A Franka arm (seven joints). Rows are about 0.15 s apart.
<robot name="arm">
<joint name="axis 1" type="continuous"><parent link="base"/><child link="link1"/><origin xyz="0 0 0.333"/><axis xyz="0 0 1"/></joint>
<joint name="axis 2" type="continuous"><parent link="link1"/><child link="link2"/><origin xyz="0 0 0" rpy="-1.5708 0 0"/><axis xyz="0 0 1"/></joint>
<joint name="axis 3" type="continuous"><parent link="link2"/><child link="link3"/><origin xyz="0 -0.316 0" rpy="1.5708 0 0"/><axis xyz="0 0 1"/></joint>
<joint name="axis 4" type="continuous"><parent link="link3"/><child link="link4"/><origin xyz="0.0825 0 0" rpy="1.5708 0 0"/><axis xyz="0 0 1"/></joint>
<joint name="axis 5" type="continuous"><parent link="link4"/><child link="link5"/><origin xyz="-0.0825 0.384 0" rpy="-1.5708 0 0"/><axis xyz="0 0 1"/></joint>
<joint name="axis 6" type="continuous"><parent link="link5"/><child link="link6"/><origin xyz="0 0 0" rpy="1.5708 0 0"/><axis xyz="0 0 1"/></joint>
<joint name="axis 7" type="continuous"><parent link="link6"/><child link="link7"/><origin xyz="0.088 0 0" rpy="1.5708 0 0"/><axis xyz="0 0 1"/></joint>
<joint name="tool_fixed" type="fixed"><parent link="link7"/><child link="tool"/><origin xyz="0 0 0.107"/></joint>
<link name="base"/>
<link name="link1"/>
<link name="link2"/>
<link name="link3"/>
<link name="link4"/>
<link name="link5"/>
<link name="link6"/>
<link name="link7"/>
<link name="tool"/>
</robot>
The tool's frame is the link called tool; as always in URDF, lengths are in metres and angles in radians. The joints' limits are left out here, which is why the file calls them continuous.
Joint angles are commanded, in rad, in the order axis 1, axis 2, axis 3, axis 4, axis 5, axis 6, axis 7. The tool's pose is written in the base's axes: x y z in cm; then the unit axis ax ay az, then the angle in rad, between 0 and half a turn. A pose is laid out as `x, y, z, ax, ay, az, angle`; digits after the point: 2 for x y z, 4 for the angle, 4 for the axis.
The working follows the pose.
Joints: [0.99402 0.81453 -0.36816 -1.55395 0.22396 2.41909 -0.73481]
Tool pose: 55.19, 45.17, 19.94, 0.7886, 0.6126, 0.0527, 3.0328
Where each joint sits with the arm in this pose, in the base's axes (m; each line is computed from the numbers above, not from the rounded line before):
axis 1: 0.0000 0.0000 0.3330
axis 2: 0.0000 0.0000 0.3330
axis 3: 0.1253 0.1927 0.5498
axis 4: 0.1790 0.2208 0.4939
axis 5: 0.4633 0.4052 0.2953
axis 6: 0.4633 0.4052 0.2953
axis 7: 0.5359 0.4540 0.3052
the tool: 0.5519 0.4517 0.1994

